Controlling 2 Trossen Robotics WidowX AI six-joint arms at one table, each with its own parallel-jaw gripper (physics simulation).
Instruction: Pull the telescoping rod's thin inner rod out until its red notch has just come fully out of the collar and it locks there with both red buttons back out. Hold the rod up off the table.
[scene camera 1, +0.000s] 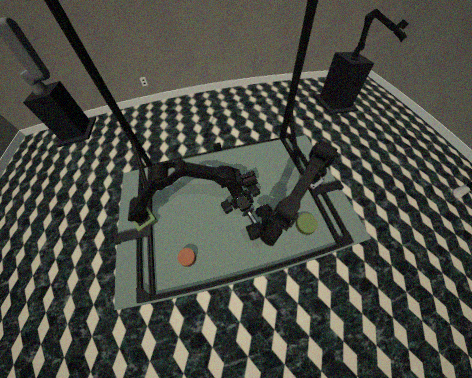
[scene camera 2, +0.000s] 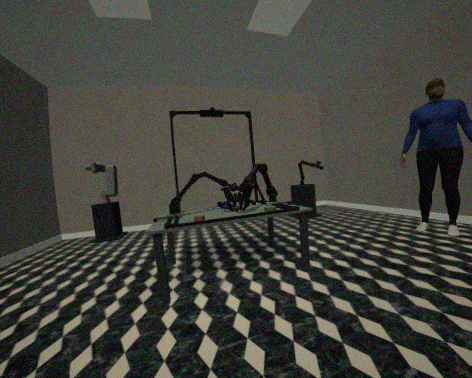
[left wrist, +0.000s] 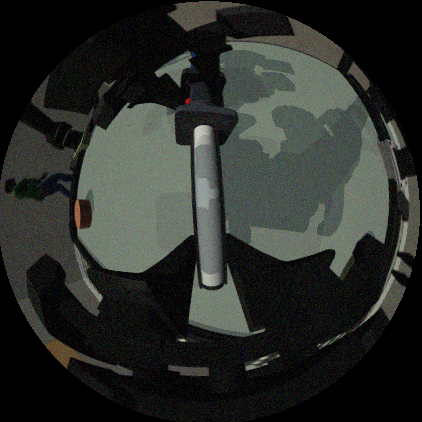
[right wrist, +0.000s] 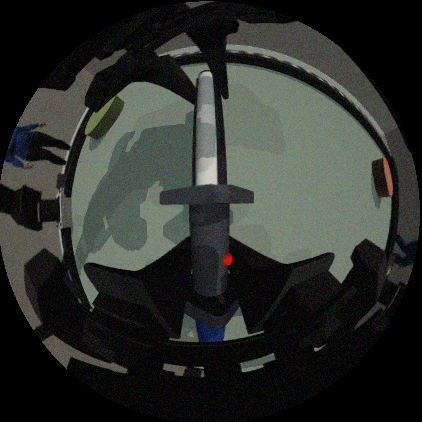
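Observation:
The rod's light grey tube with white end bands (scene camera 1: 251, 216) (left wrist: 209, 225) (right wrist: 206, 130) joins a dark flange (left wrist: 186, 125) (right wrist: 172, 195) and dark collar (right wrist: 207, 227). One red button (left wrist: 188, 101) (right wrist: 228, 259) shows at the collar; the other is hidden. A blue part (right wrist: 210, 333) lies beyond the collar. No red notch can be made out. My left gripper (scene camera 1: 258, 221) (left wrist: 209, 238) is shut on the grey tube near its end. My right gripper (scene camera 1: 243, 201) (right wrist: 208, 240) is shut on the collar, fingers at the buttons' sides. The rod is above the table, its shadow apart.
An orange disc (scene camera 1: 186, 257) (scene camera 2: 199, 218) (left wrist: 83, 214) (right wrist: 383, 177) lies at lower left in scene camera 1. A green disc (scene camera 1: 307, 223) (right wrist: 104, 117) lies right of the left gripper. A green square frame (scene camera 1: 151, 218) is by the right arm's base. Dark rails border the table.

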